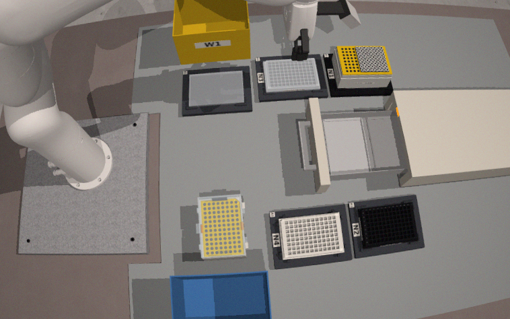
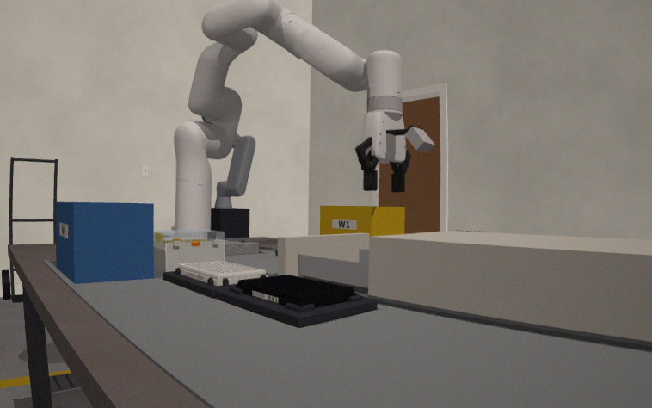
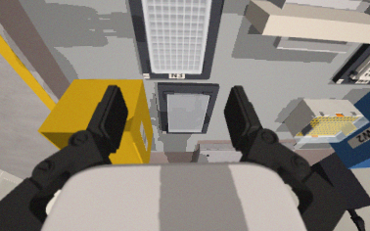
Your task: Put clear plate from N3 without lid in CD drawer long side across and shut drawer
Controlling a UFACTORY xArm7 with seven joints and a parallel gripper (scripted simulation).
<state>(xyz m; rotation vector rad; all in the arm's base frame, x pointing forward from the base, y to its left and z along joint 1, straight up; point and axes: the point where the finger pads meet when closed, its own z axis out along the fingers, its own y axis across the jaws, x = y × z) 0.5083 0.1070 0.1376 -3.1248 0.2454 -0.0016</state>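
My hand is 14 cm above the clear plate. Round my hand: yellow bin 16 cm to the left, 16 cm behind, 12 cm below; yellow rack 16 cm ahead, 10 cm below, 3 cm to the right; flat clear lid 18 cm behind, 14 cm below, 1 cm to the left.
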